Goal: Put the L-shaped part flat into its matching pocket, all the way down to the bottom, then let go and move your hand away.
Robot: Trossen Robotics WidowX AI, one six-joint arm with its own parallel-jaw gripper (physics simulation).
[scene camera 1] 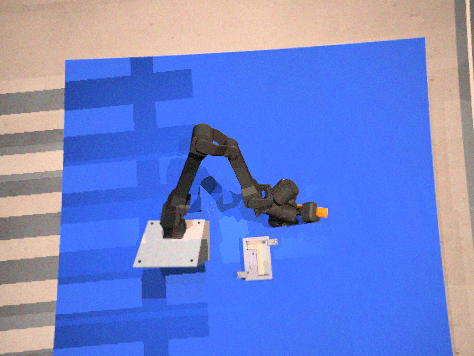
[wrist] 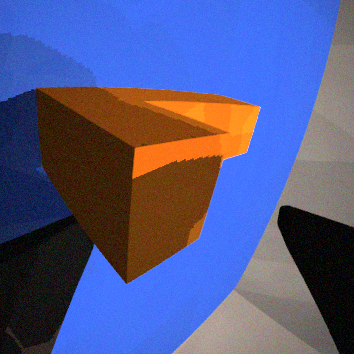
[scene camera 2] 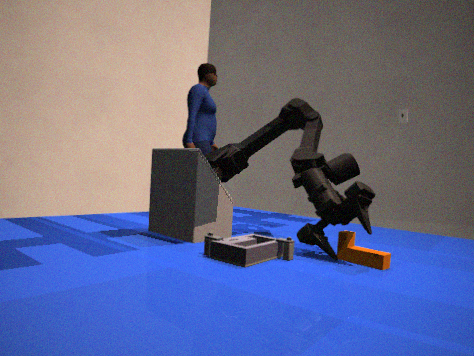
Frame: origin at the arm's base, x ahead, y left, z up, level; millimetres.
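Where they show: gripper, between the fingertips: point(scene camera 1: 308, 221) point(wrist: 189, 217) point(scene camera 2: 353, 247); arm's base, origin of its link: point(scene camera 1: 174, 231) point(scene camera 2: 202, 186).
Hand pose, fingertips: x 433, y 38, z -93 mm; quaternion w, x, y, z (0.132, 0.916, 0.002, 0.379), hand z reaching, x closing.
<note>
Things, the pixels of their centre, and the offset from my fingertips. "spot": a spot on its surface instead. Level surfaces: height alone.
- orange L-shaped part, middle of its body: point(wrist: 198, 137) point(scene camera 2: 363, 249) point(scene camera 1: 310, 210) 7 mm ahead, 36 mm left, 8 mm down
- grey tray block, middle of its body: point(scene camera 2: 249, 246) point(scene camera 1: 257, 257) 171 mm back, 125 mm right, 13 mm down
- L-shaped pocket, a spot on its surface: point(scene camera 1: 261, 260) spot: 158 mm back, 135 mm right, 33 mm down
- blue mat, height of its surface: 37 mm down
The orange L-shaped part point(scene camera 1: 322, 213) point(scene camera 2: 367, 255) point(wrist: 172, 200) stands on edge on the blue mat, its long leg along the mat and its short leg pointing up in the scene camera 2 view. My gripper point(scene camera 1: 296, 217) point(scene camera 2: 352, 245) point(wrist: 189, 217) is open and empty, low over the part. In the scene camera 2 view one fingertip is down beside the short leg and the other is higher, above the long leg. In the wrist view the part hides one fingertip. The grey tray block point(scene camera 1: 249, 265) point(scene camera 2: 227, 253) has an L-shaped pocket point(scene camera 1: 261, 260), with no part in it.
The block has a small post point(scene camera 1: 242, 275) point(scene camera 2: 288, 249) at each of two opposite corners. The arm's base stand point(scene camera 1: 170, 250) point(scene camera 2: 172, 192) is left of it. The blue mat point(scene camera 1: 350, 125) point(scene camera 2: 150, 310) lies under everything. A person point(scene camera 2: 201, 115) in blue stands behind the base.
</note>
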